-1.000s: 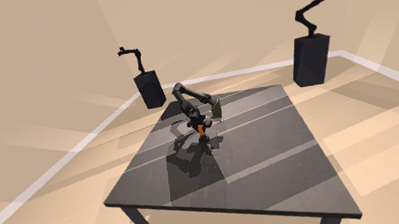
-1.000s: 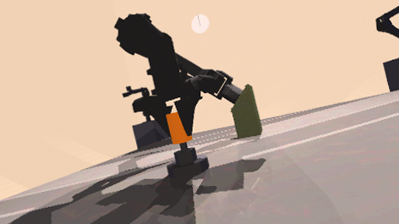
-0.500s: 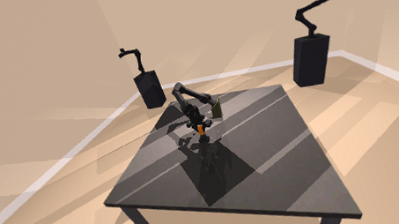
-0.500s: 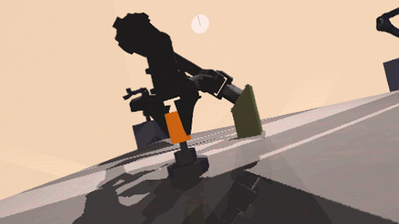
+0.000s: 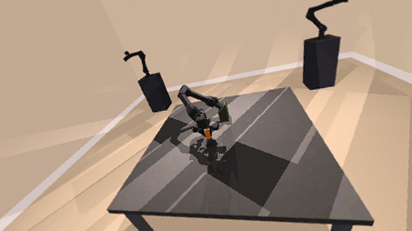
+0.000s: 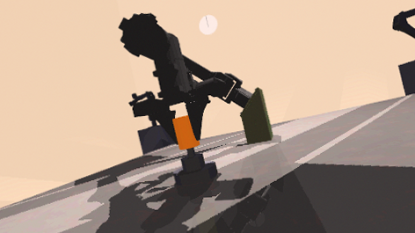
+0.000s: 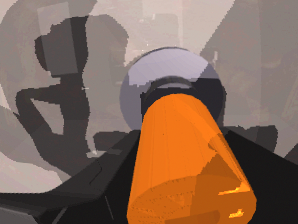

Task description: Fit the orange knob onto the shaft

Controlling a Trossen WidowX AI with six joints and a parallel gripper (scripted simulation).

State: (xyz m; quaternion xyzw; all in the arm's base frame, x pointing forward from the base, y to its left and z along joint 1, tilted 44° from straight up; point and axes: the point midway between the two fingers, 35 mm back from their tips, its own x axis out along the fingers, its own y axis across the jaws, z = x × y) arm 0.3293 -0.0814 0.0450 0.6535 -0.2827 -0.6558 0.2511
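The orange knob is 20 mm above my gripper tip. Round my gripper tip: pedestal 40 mm below.
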